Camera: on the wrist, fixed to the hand. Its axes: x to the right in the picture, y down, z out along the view.
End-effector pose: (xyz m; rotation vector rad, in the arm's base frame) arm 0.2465 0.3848 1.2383 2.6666 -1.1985 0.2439
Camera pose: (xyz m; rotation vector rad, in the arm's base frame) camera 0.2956 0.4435 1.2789 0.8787 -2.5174 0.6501
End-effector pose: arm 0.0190 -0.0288 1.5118 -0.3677 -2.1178 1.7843
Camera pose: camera 0.0425 0.0043 1.5883 2.0516 1.3210 -1.2187
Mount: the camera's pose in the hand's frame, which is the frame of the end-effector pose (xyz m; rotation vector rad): -0.0004 -0.0701 -0.0509 -0.2814 0.3822 1.5509
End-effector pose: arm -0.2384 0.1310 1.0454 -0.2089 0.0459 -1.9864
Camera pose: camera -0.3100 0.1571 1.0042 0.0563 0.5553 -0.4357
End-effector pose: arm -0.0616 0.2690 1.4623 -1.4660 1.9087 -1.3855
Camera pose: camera -0.0631 0.2950 1.5449 0.4601 2.4566 -0.5779
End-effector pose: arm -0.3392 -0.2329 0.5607 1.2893 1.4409 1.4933
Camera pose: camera -0.3984 -0.2378 0.4976 -1.6387 -0.0679 -2.2069
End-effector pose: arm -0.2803 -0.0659 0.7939 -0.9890 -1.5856 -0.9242
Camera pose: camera -0.3273 -0.1386 0.7973 -1.6556 -0.0769 -0.1504
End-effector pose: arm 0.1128 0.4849 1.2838 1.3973 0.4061 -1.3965
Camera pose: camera 0.0806 0.5532 1.2413 1.1823 -0.2647 0.1868
